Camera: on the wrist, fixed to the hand. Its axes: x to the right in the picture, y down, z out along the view.
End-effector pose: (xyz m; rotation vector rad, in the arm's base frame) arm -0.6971 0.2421 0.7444 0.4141 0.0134 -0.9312
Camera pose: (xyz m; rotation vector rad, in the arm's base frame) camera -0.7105 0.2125 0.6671 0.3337 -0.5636 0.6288
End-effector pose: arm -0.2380 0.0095 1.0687 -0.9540 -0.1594 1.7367
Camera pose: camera -0.1626 0.0353 1.0425 0.5674 -0.7068 -2.7309
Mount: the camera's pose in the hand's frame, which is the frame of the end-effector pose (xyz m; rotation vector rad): 0.0294 -0.0523 -0.0586 0.1840 -0.2501 1.6183
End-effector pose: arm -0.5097 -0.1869 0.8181 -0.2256 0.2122 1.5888
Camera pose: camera -0.4575 -0.1731 0.7539 -0.4192 -0.3667 -3.0421
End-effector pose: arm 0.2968 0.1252 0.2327 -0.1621 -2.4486 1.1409
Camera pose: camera 0.2994 0.1404 0.3151 1.6742 1.4980 -1.4047
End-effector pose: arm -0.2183 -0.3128 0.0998 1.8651 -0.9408 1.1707
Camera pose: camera -0.1869 -0.2437 0.1355 -0.8748 2.1880 -1.4730
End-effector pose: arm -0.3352 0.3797 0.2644 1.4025 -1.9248 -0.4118
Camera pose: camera -0.2625 0.3424 0.2832 -0.4316 -2.6146 0.4070
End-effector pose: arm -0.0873 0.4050 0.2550 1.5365 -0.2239 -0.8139
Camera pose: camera -0.0474 0.4426 0.1915 0.9166 -1.4971 0.3480
